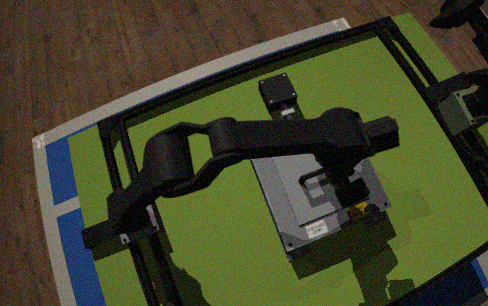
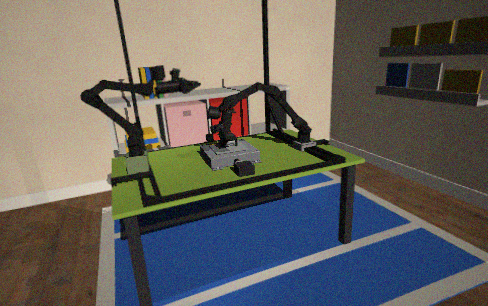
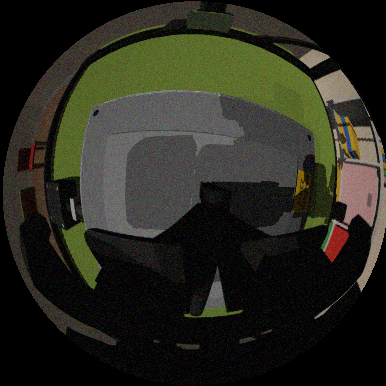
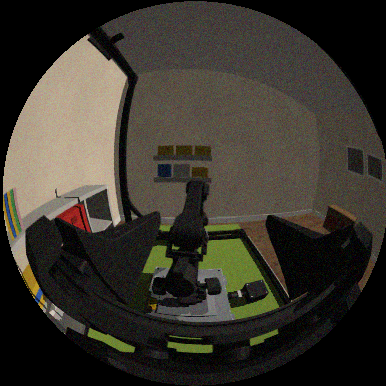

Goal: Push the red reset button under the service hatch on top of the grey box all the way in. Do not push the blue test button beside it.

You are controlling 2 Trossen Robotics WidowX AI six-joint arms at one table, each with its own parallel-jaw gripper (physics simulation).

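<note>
The grey box (image 1: 268, 188) (image 2: 221, 162) (image 3: 108, 118) (image 4: 219, 309) sits mid-table on the green top. Its service hatch (image 1: 291, 185) (image 3: 114, 172) lies flat and closed, so the red and blue buttons are hidden. A black bar handle (image 1: 308, 179) (image 3: 198, 298) stands on the hatch. My left gripper (image 1: 350, 194) (image 2: 224, 142) (image 3: 205, 208) points down onto the hatch and is shut on the handle bar. My right gripper (image 2: 192, 82) (image 4: 215, 219) is open and empty, held high and far to the left of the box.
A black motor block (image 1: 277, 89) (image 2: 244, 167) (image 4: 254, 291) adjoins one side of the box. A yellow danger label (image 1: 359, 207) (image 3: 301, 187) and a white label (image 1: 316, 228) mark the box top. Black frame rails (image 1: 182, 91) border the table. A shelf unit (image 2: 182, 96) with pink and red boxes stands behind.
</note>
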